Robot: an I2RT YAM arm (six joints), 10 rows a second.
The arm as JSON. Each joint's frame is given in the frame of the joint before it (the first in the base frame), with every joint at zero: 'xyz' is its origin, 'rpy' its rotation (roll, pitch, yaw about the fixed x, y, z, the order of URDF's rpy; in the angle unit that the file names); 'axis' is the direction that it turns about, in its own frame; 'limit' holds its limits. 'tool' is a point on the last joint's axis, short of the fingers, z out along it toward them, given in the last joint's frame.
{
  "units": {
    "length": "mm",
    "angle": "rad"
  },
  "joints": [
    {
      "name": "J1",
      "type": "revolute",
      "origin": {
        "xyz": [
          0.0,
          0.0,
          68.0
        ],
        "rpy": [
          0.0,
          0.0,
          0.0
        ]
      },
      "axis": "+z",
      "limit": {
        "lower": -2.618,
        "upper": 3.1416
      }
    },
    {
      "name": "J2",
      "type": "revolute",
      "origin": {
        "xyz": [
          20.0,
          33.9,
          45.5
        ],
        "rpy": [
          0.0,
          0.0,
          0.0
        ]
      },
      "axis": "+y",
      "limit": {
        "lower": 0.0,
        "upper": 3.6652
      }
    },
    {
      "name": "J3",
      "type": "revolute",
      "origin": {
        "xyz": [
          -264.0,
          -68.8,
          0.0
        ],
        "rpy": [
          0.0,
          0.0,
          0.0
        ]
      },
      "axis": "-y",
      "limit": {
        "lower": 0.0,
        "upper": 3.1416
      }
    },
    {
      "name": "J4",
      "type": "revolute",
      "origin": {
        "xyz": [
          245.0,
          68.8,
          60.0
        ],
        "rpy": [
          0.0,
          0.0,
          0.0
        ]
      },
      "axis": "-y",
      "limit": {
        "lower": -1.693,
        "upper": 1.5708
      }
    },
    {
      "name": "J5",
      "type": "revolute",
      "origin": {
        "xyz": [
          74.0,
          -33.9,
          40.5
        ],
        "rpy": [
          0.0,
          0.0,
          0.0
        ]
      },
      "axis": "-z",
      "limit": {
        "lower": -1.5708,
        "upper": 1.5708
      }
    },
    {
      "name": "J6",
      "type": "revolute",
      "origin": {
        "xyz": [
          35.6,
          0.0,
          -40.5
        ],
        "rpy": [
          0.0,
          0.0,
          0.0
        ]
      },
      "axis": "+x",
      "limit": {
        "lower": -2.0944,
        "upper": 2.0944
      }
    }
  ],
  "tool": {
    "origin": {
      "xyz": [
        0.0,
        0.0,
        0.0
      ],
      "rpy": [
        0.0,
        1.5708,
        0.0
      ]
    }
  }
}
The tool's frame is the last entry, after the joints.
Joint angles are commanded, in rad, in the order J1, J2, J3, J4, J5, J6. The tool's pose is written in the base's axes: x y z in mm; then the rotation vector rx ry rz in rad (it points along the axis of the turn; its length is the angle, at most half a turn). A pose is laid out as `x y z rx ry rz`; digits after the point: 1 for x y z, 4 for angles.
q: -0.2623 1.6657 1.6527 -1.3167 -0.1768 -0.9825
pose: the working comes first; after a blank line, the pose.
Where each joint sits with the arm in this pose, in the base's axes (m; each line is computed from the numbers above, not from the rounded line before):
J1: 0.0000 0.0000 0.0680
J2: 0.0281 0.0276 0.1135
J3: 0.0344 -0.0454 0.3763
J4: 0.2896 -0.0427 0.4331
J5: 0.3359 -0.0902 0.3709
J6: 0.3076 -0.0761 0.3272
the tool: 0.3076 -0.0761 0.3272

307.6 -76.1 327.2 -1.0305 2.6504 0.0040
